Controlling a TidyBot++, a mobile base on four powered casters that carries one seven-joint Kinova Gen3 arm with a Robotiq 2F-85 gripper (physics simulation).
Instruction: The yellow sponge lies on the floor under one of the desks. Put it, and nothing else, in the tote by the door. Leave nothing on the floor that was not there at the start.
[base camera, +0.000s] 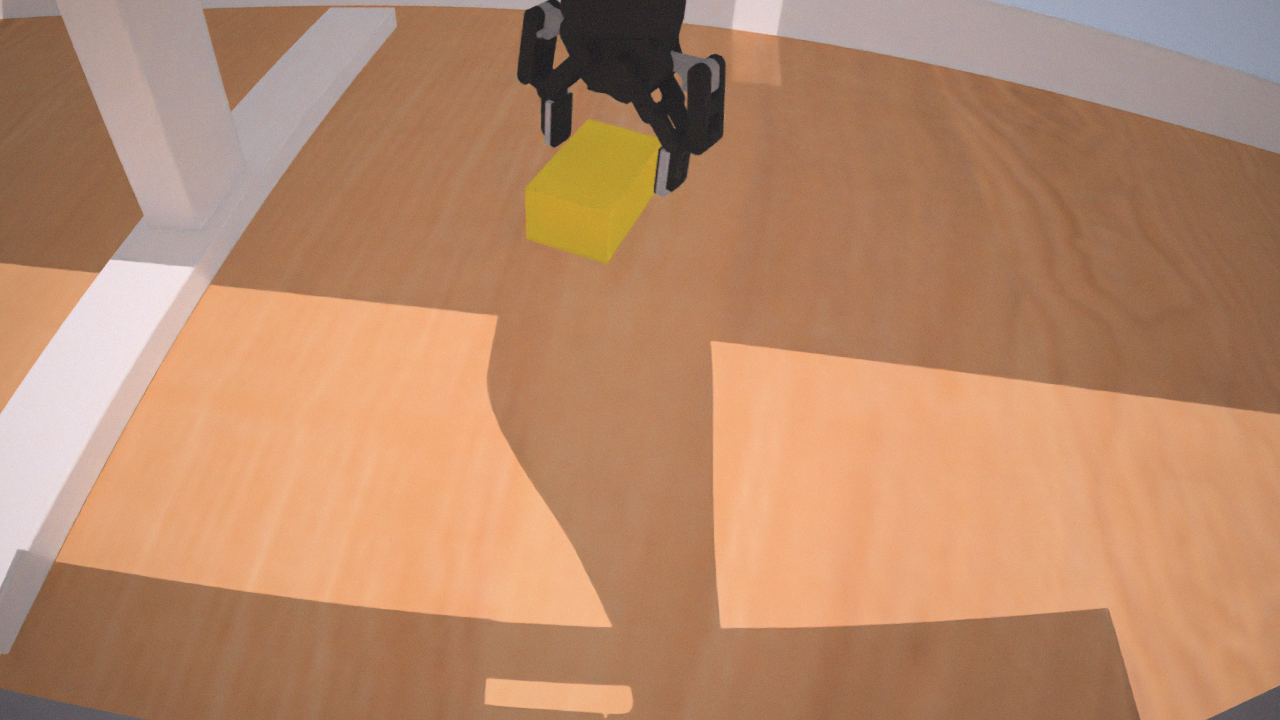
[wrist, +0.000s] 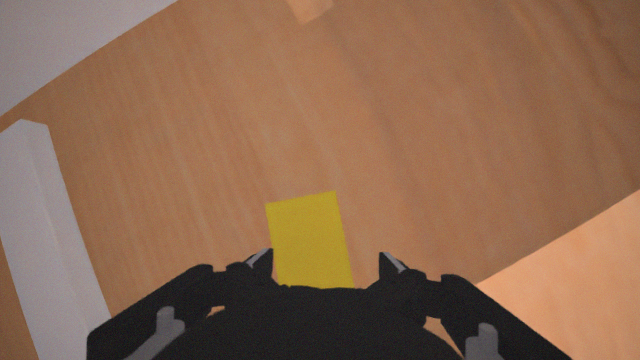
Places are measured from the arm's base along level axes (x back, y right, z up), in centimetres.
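Where they show: gripper, between the fingertips: (base camera: 609, 164) (wrist: 325, 262).
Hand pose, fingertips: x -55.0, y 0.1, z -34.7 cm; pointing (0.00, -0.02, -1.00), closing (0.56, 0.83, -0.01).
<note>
After its pixels a point has its place.
The yellow sponge (base camera: 581, 188) {x -52.6, y -1.7, z -35.2 cm} (wrist: 310, 240) {x -57.0, y -0.1, z -35.2 cm} lies flat on the floor, a little right of the desk's foot in the base camera view. My gripper (base camera: 608, 147) {x -55.0, y 0.1, z -34.7 cm} (wrist: 325, 262) {x -55.0, y 0.1, z -34.7 cm} is open and points down over the sponge. In the wrist view the sponge shows between the two fingertips, close to the left one, with a gap to the right one; its near end is hidden behind the gripper body. In the base camera view one fingertip overlaps the sponge's right edge. I cannot tell whether they touch. The tote does not show.
A white desk leg (base camera: 152, 116) {x -49.7, y -30.0, z -27.2 cm} stands on a long white foot bar (base camera: 98, 313) {x -41.3, y -34.3, z -37.2 cm} (wrist: 45, 225) {x -74.0, y -26.5, z -37.2 cm} to the left of the sponge. A pale wall (base camera: 1029, 85) {x -87.6, y 48.7, z -39.6 cm} (wrist: 65, 35) {x -93.5, y -13.7, z -36.7 cm} runs behind it. Sunlit patches and shadow cross the wooden floor (base camera: 895, 483) {x -33.2, y 17.4, z -39.7 cm}.
</note>
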